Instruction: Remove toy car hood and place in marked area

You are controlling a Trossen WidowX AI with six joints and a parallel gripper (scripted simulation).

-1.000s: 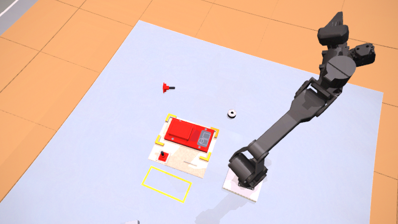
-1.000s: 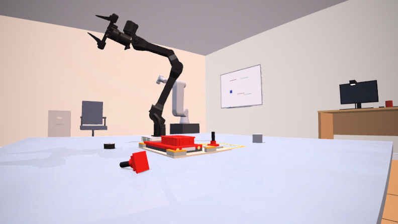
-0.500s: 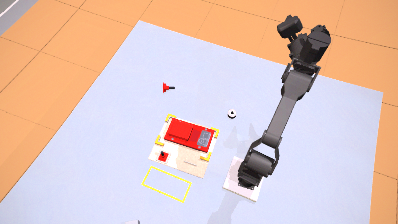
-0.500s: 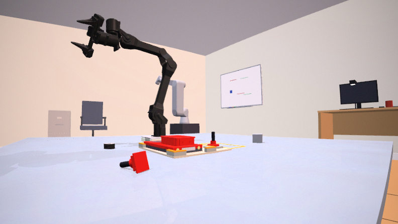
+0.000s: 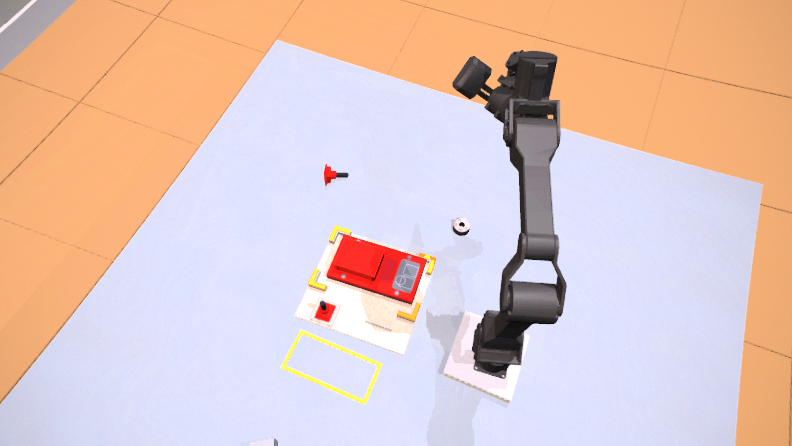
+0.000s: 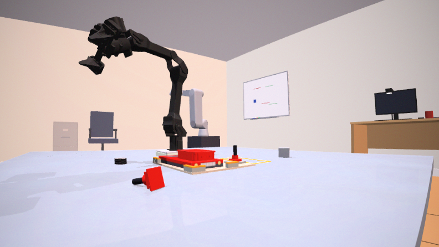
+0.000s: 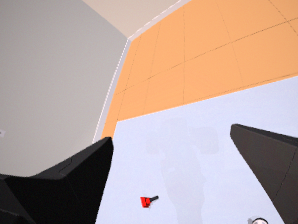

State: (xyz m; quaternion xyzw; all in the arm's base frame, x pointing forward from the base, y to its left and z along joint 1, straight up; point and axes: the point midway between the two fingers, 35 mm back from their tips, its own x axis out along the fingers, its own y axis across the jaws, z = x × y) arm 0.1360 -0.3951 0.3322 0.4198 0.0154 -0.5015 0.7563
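Right now the pale base plate is 14 cm ahead of my gripper tip, 33 cm to the left of it and 33 cm below it. Round my gripper tip: small wheel: 3 cm behind, 13 cm to the left, 33 cm below.
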